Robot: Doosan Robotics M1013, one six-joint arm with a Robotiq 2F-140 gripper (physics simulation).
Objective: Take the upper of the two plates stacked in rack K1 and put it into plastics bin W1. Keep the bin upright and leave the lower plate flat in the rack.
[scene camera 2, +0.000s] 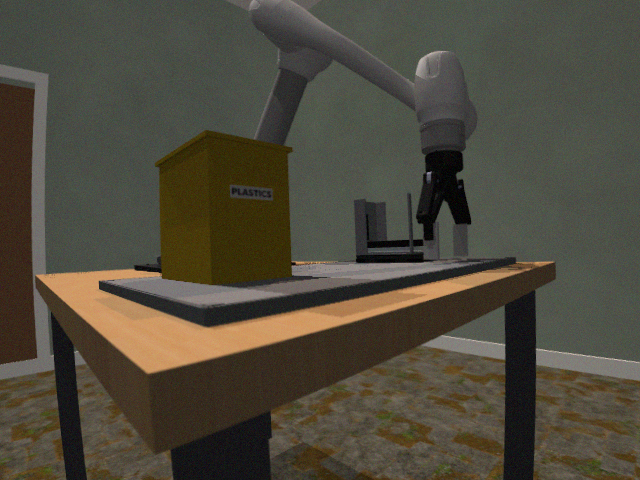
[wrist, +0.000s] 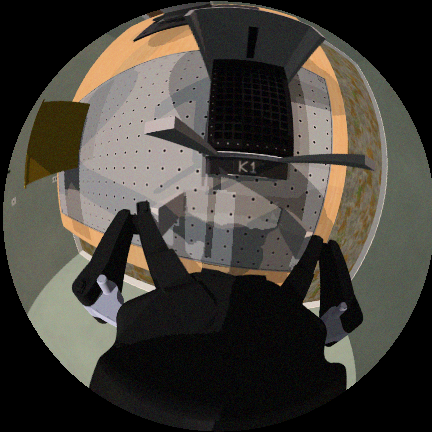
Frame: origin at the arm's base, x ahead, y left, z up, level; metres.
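Seen in the pictures: gripper, fingertip midpoint: [scene camera 2: 447,257] [wrist: 232,209].
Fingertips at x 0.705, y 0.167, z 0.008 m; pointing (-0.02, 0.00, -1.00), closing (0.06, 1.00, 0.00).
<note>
Offsets run from my fingertips to a thing's top centre. "spot": to the spot under its first point. Level surfaces: height alone.
The upper plate {0.009 m left, 0.134 m back, 0.040 m up} [scene camera 2: 395,243] [wrist: 250,107] is black with a fine grid and lies flat in rack K1 {0.010 m left, 0.124 m back, 0.137 m up} [scene camera 2: 360,227] [wrist: 225,37]. A paler layer {0.009 m left, 0.134 m back, 0.027 m up} [scene camera 2: 387,250] under it in the scene view looks like the lower plate; the wrist view mostly hides it. The yellow plastics bin W1 {0.415 m right, 0.164 m back, 0.173 m up} [scene camera 2: 248,227] [wrist: 57,140] stands upright, left of the rack. My gripper [scene camera 2: 445,241] [wrist: 232,209] is open and empty, pointing down. Its fingertips are low, beyond the rack's K1-labelled edge and apart from the plates. In the scene view one finger overlaps a rack post.
Two thin upright posts {spot: 0.031 m right, 0.066 m back, 0.076 m up} [scene camera 2: 409,222] [wrist: 330,161] rise at the labelled edge of the rack, on the gripper's side. A tall wall stands at the opposite end. Rack and bin stand on a grey perforated board {0.007 m down} [scene camera 2: 248,299] [wrist: 135,150] on the wooden table {0.020 m down} [scene camera 2: 170,351].
</note>
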